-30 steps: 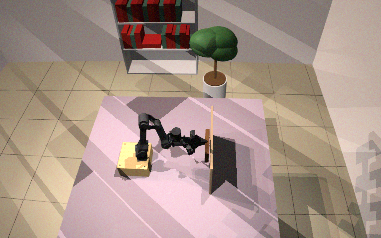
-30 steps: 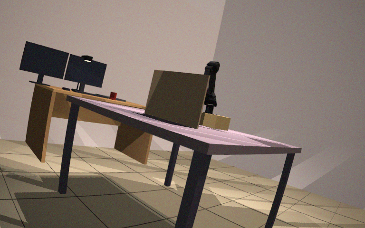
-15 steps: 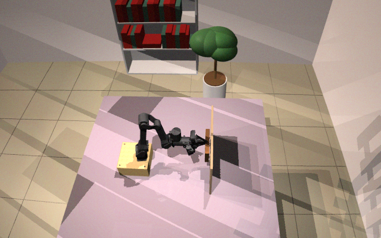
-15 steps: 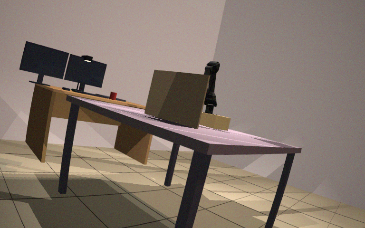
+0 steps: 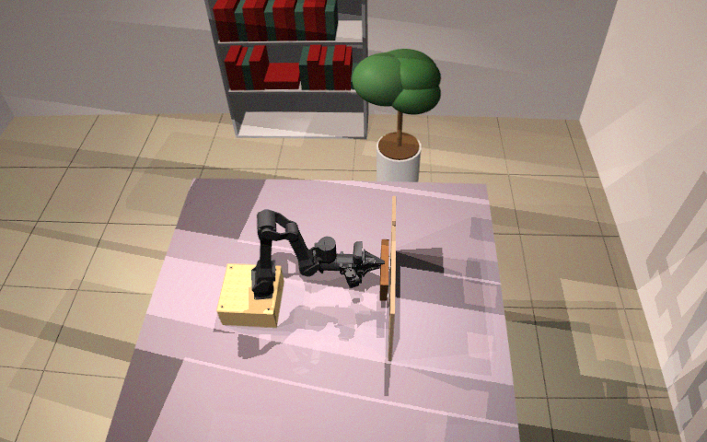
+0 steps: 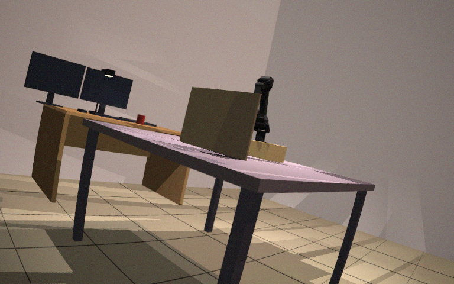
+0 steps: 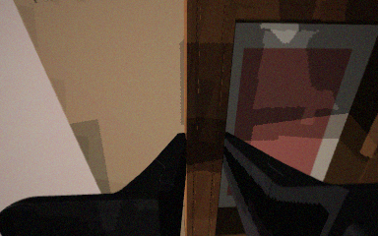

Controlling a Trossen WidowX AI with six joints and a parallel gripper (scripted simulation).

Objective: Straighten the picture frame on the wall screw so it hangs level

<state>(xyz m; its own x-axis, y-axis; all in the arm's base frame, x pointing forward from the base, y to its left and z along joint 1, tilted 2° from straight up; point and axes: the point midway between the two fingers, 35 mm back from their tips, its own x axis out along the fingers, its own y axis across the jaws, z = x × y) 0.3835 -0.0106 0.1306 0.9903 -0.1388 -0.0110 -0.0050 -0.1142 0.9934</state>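
Right now my gripper tip is 10 mm short of the picture frame, 10 mm to the right of it and 50 mm above it. Also, from my gripper tip: wooden wall board: 20 mm ahead, 10 mm to the right, 70 mm below.
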